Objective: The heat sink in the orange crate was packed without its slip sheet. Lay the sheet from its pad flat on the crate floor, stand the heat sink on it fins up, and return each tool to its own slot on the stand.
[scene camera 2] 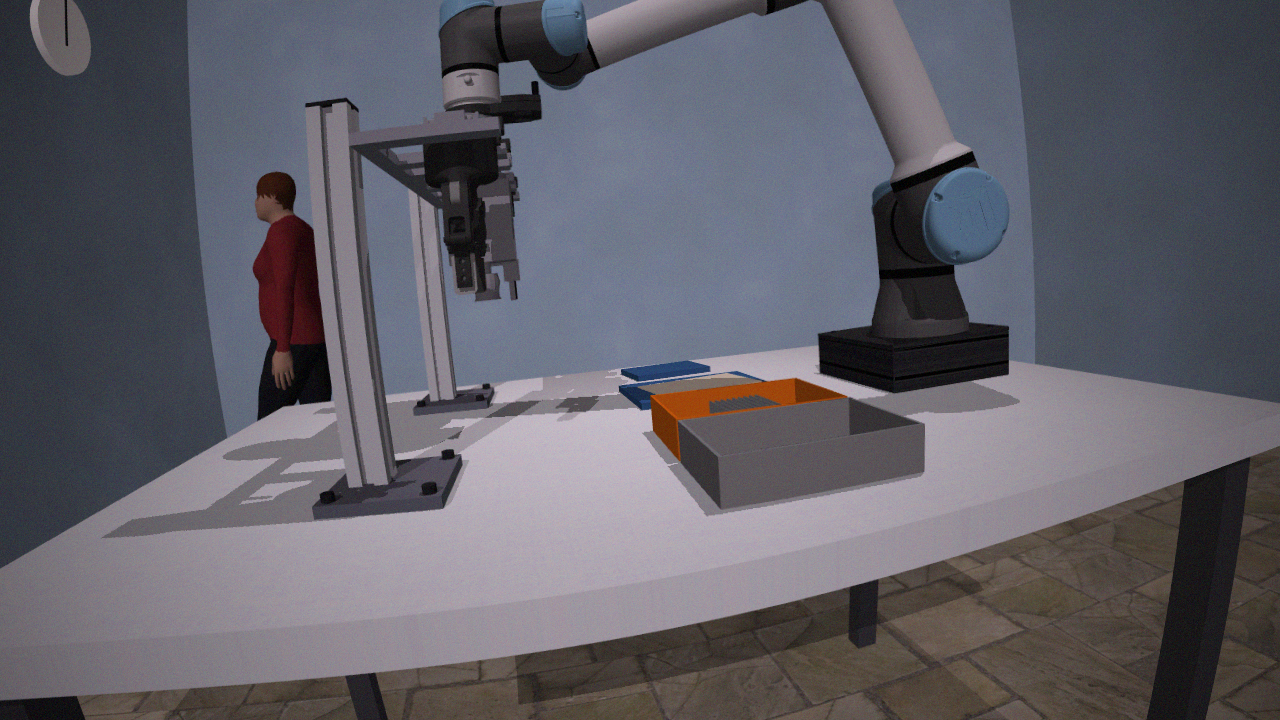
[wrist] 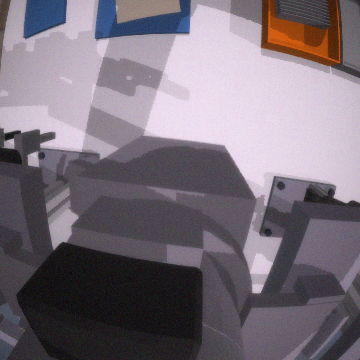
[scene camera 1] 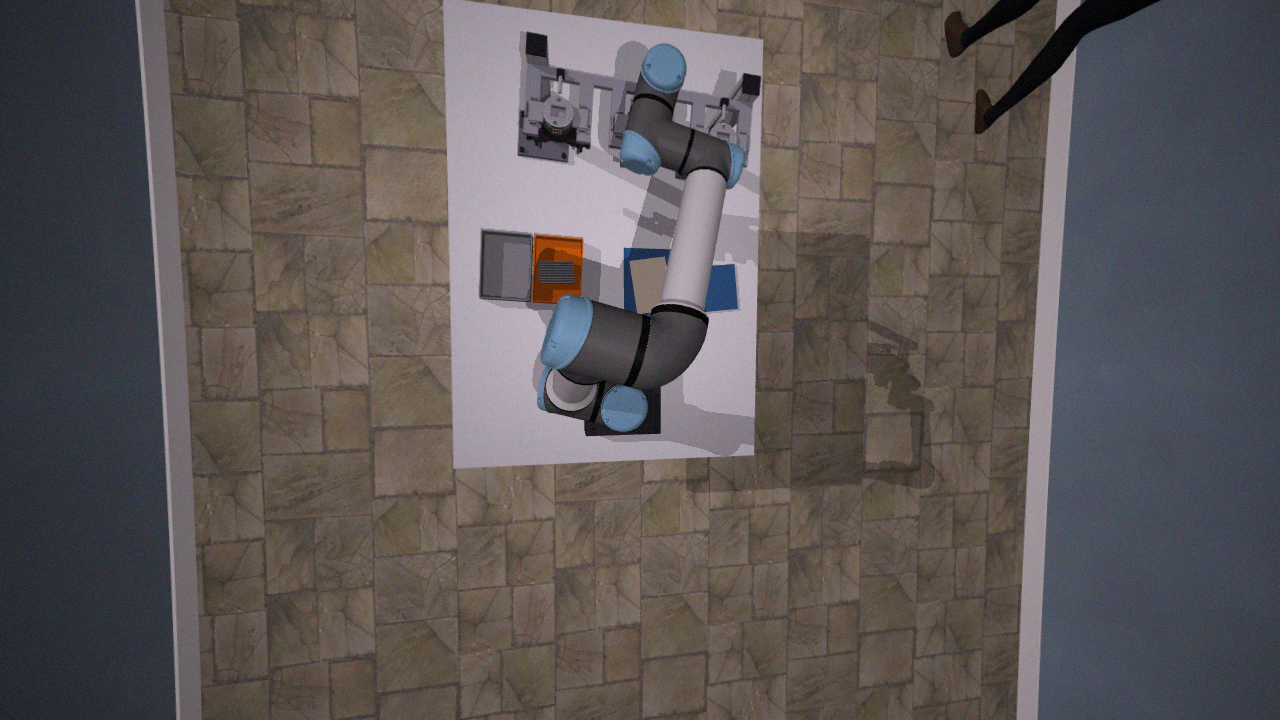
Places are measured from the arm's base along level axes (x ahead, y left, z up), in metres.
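Where they show: arm's base at its link origin: point(scene camera 2: 920, 330).
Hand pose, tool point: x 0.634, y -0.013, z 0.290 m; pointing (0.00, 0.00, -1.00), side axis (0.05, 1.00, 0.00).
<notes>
Each offset is from my tool point to the top centre of the thing. "*": to the spot under its first point.
The heat sink {0.327 m down, 0.277 m back, 0.186 m left} point(scene camera 1: 555, 273) point(scene camera 2: 742, 403) point(wrist: 302, 12) lies in the orange crate {0.317 m down, 0.270 m back, 0.253 m left} point(scene camera 1: 559, 251) point(scene camera 2: 665, 431) point(wrist: 285, 42) with its fins facing up. A beige sheet {0.348 m down, 0.300 m back, 0.094 m right} point(scene camera 1: 646, 282) point(wrist: 147, 10) lies on a blue pad {* 0.351 m down, 0.203 m back, 0.072 m right} point(scene camera 1: 644, 252) point(scene camera 2: 637, 395) point(wrist: 106, 26). The arm's wrist is at the middle slot of the tool stand point(scene camera 1: 604, 82) point(scene camera 2: 344, 295) point(wrist: 270, 210). The grey parallel gripper point(scene camera 2: 501, 288) hangs there under the wrist, partly hidden behind the black adaptive gripper in the near slot. It is well away from the sheet and heat sink. Its finger gap cannot be made out.
A grey crate point(scene camera 1: 505, 268) point(scene camera 2: 814, 465) point(wrist: 351, 56) stands against the orange crate. A second blue slab {0.350 m down, 0.297 m back, 0.312 m right} point(scene camera 1: 723, 286) point(scene camera 2: 666, 369) point(wrist: 45, 15) lies beyond the pad. Stand posts and other docked tools flank the wrist. A person point(scene camera 1: 1029, 76) point(scene camera 2: 288, 277) is beyond the table.
</notes>
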